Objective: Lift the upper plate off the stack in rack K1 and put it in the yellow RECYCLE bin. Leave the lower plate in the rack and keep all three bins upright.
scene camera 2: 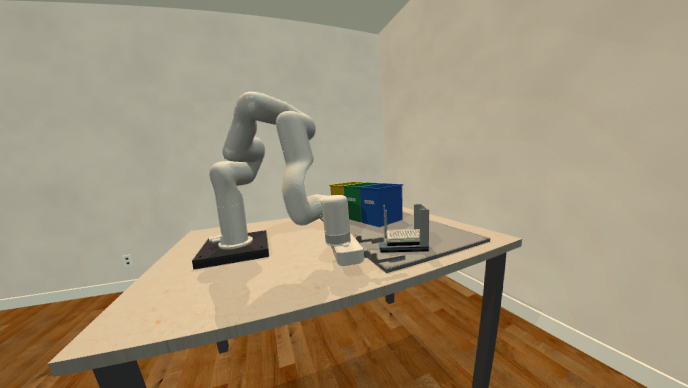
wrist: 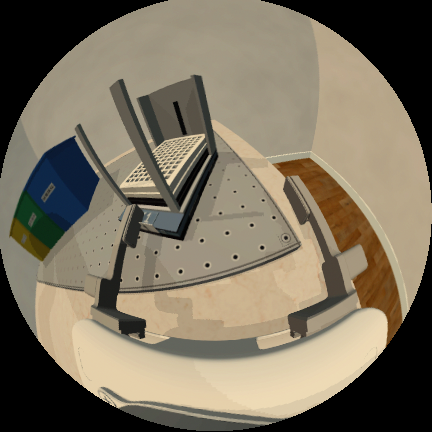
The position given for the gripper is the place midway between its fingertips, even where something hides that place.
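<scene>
Blue bin (scene camera 2: 373, 197) (wrist: 62, 183) visible, together with a thin rack post (wrist: 118, 91), a slotted rack panel (wrist: 182, 91) and a white upper plate (wrist: 176, 157). The gripper (scene camera 2: 392, 247) (wrist: 206, 193) is visible as well.
</scene>
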